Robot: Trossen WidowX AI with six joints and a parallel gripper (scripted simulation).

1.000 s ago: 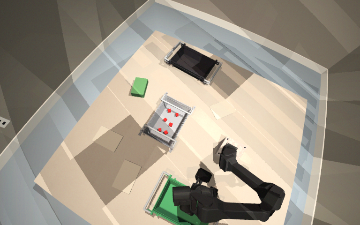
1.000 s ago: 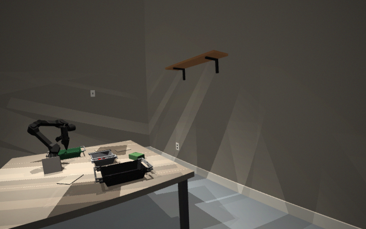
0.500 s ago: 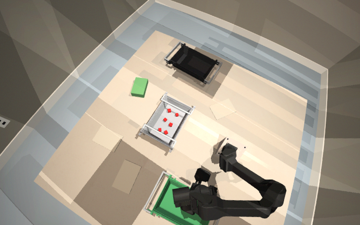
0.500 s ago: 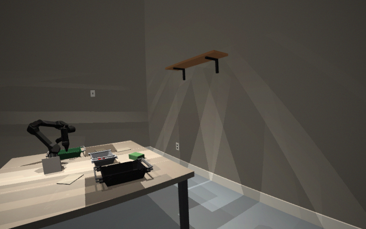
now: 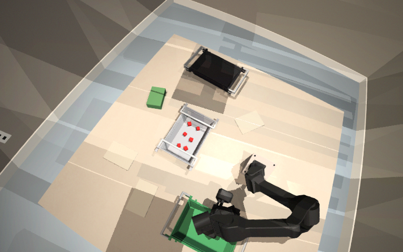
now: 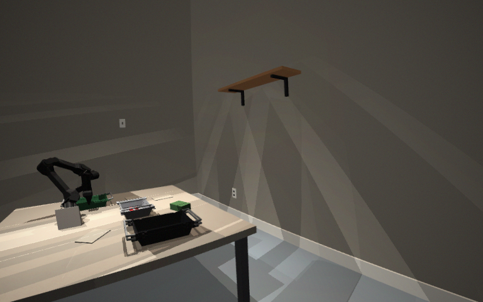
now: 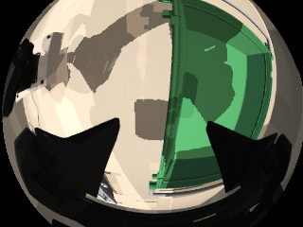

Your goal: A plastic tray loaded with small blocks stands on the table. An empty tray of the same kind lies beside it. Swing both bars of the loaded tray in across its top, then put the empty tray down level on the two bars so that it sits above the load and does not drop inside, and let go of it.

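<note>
Now: the green tray 10 mm behind my gripper tip and 90 mm to the left of it. Round my gripper tip: green block 550 mm ahead, 380 mm to the right, 30 mm below.
</note>
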